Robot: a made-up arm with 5 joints. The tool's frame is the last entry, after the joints. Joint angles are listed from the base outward. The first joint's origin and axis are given. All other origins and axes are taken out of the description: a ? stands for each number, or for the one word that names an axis. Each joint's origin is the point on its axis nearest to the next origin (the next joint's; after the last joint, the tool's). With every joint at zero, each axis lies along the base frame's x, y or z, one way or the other. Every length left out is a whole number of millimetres.
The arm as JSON. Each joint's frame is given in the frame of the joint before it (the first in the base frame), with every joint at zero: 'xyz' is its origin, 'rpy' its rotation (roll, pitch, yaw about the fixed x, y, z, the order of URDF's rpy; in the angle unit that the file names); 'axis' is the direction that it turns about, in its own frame. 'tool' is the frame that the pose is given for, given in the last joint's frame.
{
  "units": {
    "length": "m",
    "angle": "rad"
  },
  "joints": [
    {
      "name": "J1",
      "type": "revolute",
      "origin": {
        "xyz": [
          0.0,
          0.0,
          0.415
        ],
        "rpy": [
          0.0,
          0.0,
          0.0
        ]
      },
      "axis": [
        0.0,
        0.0,
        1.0
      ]
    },
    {
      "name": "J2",
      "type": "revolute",
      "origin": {
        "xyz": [
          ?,
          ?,
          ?
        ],
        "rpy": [
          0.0,
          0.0,
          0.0
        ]
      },
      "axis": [
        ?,
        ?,
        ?
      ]
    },
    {
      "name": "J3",
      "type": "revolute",
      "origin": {
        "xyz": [
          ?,
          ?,
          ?
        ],
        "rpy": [
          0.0,
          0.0,
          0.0
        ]
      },
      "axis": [
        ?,
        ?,
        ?
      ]
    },
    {
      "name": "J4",
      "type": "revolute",
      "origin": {
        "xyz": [
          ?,
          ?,
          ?
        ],
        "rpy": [
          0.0,
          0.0,
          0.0
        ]
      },
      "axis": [
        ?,
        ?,
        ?
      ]
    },
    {
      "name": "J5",
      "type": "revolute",
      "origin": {
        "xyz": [
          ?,
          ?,
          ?
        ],
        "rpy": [
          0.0,
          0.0,
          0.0
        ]
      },
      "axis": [
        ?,
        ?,
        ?
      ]
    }
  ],
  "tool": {
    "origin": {
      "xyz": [
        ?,
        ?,
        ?
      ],
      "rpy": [
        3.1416,
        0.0,
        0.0
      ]
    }
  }
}
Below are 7 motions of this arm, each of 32 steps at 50 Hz.
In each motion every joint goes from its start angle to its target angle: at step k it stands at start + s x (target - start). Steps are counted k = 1, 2, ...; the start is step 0. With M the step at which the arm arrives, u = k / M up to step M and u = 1 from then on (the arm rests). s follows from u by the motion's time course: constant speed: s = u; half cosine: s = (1 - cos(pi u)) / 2; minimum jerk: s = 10 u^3 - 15 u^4 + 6 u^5.
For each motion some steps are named. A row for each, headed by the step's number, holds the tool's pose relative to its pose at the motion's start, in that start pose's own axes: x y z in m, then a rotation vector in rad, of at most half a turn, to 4 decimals.
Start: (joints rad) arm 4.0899 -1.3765 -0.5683 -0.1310 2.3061
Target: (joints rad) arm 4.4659 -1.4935 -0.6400 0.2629 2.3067
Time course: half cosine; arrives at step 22
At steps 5, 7, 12, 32:
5: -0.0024 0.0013 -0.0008 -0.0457 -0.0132 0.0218
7: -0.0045 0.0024 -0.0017 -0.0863 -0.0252 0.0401
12: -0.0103 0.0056 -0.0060 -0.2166 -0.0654 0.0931
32: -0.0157 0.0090 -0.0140 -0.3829 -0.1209 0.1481

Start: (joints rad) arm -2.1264 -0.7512 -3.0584 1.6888 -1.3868
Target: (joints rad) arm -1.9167 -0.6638 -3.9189 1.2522 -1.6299
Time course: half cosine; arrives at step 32
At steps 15, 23, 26, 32:
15: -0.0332 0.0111 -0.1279 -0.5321 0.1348 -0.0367
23: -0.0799 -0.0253 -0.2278 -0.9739 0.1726 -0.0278
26: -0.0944 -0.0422 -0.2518 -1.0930 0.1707 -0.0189
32: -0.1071 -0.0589 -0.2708 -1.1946 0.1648 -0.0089

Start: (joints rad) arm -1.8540 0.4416 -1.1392 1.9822 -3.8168
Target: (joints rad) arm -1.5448 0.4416 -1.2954 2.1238 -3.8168
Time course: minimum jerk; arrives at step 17
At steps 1, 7, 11, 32:
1: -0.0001 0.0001 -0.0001 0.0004 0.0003 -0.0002
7: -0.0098 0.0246 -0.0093 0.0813 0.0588 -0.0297
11: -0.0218 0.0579 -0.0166 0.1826 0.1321 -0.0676
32: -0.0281 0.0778 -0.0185 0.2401 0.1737 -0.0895

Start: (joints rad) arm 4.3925 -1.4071 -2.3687 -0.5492 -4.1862
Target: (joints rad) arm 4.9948 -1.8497 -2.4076 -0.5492 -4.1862
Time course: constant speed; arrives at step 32
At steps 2, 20, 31, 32:
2: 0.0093 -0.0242 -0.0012 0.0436 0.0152 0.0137
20: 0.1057 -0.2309 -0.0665 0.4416 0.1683 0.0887
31: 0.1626 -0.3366 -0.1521 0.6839 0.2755 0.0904
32: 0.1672 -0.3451 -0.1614 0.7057 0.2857 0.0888

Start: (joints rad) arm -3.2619 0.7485 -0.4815 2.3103 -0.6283
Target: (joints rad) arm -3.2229 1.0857 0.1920 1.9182 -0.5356
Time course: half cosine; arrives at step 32
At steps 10, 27, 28, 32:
10: 0.0191 0.0140 0.0312 0.0763 -0.1144 0.0282
27: 0.0233 0.0209 0.1600 0.3130 -0.4912 0.1206
28: 0.0220 0.0201 0.1638 0.3197 -0.5023 0.1233
32: 0.0194 0.0184 0.1707 0.3318 -0.5225 0.1281

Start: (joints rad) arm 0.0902 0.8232 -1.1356 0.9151 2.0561
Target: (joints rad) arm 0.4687 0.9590 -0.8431 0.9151 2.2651
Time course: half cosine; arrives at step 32
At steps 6, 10, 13, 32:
6: -0.0058 0.0098 0.0122 -0.0230 0.0334 -0.0083
10: -0.0132 0.0263 0.0320 -0.0583 0.0908 -0.0206
13: -0.0179 0.0425 0.0505 -0.0894 0.1488 -0.0307
32: -0.0074 0.1204 0.1302 -0.1965 0.4651 -0.0565

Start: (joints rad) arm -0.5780 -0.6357 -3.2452 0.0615 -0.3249
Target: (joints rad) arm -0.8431 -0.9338 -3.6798 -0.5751 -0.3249
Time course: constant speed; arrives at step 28
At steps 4, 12, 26, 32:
4: 0.0567 0.0005 -0.0267 -0.0373 0.1938 -0.0271
12: 0.1537 -0.0070 -0.1001 -0.0969 0.5859 -0.0650
26: 0.2525 -0.0339 -0.2681 -0.1622 1.2799 -0.0670
32: 0.2584 -0.0379 -0.2935 -0.1684 1.3791 -0.0593

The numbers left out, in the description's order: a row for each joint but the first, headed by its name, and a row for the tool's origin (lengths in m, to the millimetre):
J2: xyz 0.0 0.0 0.0, axis 0.0 1.0 0.0
J3: xyz 0.04 0.0 0.213, axis 0.0 1.0 0.0
J4: xyz 0.054 0.0 -0.238, axis 0.0 1.0 0.0
J5: xyz 0.091 0.0 -0.117, axis 0.0 0.0 -1.0
tool: xyz 0.0 0.0 0.0

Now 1 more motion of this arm.
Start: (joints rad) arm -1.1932 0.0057 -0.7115 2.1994 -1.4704
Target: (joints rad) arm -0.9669 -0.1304 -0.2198 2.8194 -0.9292
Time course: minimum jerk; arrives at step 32
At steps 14, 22, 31, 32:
14: 0.0028 -0.0288 0.0600 0.3497 -0.1614 0.2149
22: -0.0044 -0.0706 0.1076 0.7064 -0.4284 0.4790
31: -0.0088 -0.0884 0.1203 0.8398 -0.5619 0.5890
32: -0.0088 -0.0884 0.1203 0.8400 -0.5621 0.5891

